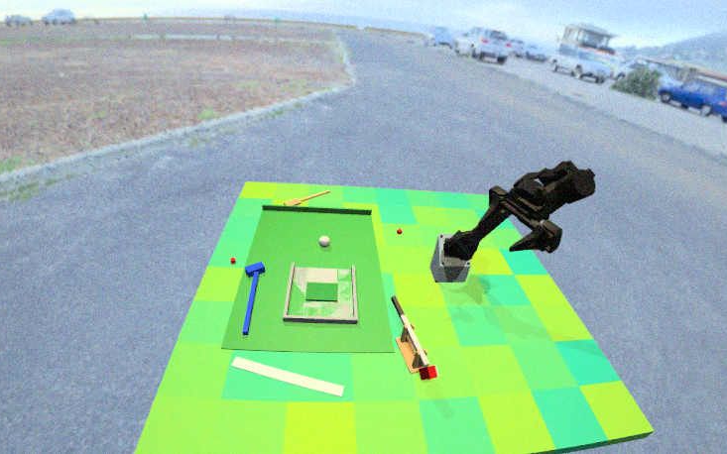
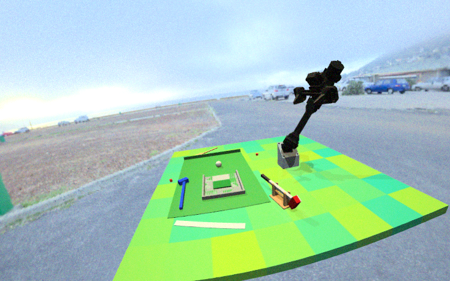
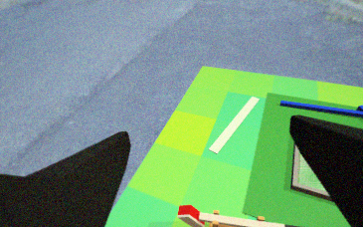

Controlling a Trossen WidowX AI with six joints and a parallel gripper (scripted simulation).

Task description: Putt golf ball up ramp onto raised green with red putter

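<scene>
Right now the red putter is 90 mm ahead of my gripper tip, 40 mm to the right of it and 380 mm below it. From my gripper tip the other things lie so: wooden stand (90 mm ahead, 20 mm to the right, 400 mm below); white bar (430 mm ahead, 70 mm to the left, 430 mm below); blue putter (580 mm ahead, 210 mm to the right, 420 mm below).
</scene>
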